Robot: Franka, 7 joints.
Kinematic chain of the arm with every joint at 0, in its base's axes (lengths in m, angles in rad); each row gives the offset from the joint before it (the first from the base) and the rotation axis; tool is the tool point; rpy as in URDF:
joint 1: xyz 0 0 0.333 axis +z
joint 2: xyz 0 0 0 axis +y
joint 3: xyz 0 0 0.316 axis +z
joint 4: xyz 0.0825 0 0 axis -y
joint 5: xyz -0.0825 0 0.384 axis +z
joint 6: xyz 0 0 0 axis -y
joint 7: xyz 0.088 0 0 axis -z
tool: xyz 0 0 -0.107 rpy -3.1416 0 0
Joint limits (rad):
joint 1: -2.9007..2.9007
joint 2: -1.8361..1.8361
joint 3: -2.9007..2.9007
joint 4: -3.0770..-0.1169
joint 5: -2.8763..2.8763
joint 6: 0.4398..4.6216
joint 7: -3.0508..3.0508
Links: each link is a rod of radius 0.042 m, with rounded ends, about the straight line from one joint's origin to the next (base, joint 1, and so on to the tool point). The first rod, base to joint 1, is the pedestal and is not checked.
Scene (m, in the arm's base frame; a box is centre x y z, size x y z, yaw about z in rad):
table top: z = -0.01
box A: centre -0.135 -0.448 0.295 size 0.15 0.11 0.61 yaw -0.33
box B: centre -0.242 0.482 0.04 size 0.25 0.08 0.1 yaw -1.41
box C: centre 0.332 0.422 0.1 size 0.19 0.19 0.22 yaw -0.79
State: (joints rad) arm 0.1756 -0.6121 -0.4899 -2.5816 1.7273 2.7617 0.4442
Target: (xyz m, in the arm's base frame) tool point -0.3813 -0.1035 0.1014
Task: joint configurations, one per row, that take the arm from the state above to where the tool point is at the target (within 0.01 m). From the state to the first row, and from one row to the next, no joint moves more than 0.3 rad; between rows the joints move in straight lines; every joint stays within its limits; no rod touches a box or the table.
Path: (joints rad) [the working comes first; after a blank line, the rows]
Joints at the target: -0.7740 -0.7713 -2.1251 -2.4707 1.6632 3.0731 0.4442
Straight joint move there: touches box A.

1: 0.0753 -0.5866 -0.7440 -2.7467 1.7081 2.7738 0.3361
2: -0.0249 -0.5612 -0.9981 -2.9119 1.6889 2.7859 0.2279
3: -0.1252 -0.5357 -1.2522 -3.0770 1.6697 2.7980 0.1198
4: -0.3415 -0.6142 -1.5432 -2.8749 1.6676 2.8897 0.2279
5: -0.5577 -0.6928 -1.8342 -2.6728 1.6654 2.9814 0.3361
6: -0.7740 -0.7713 -2.1251 -2.4707 1.6632 3.0731 0.4442

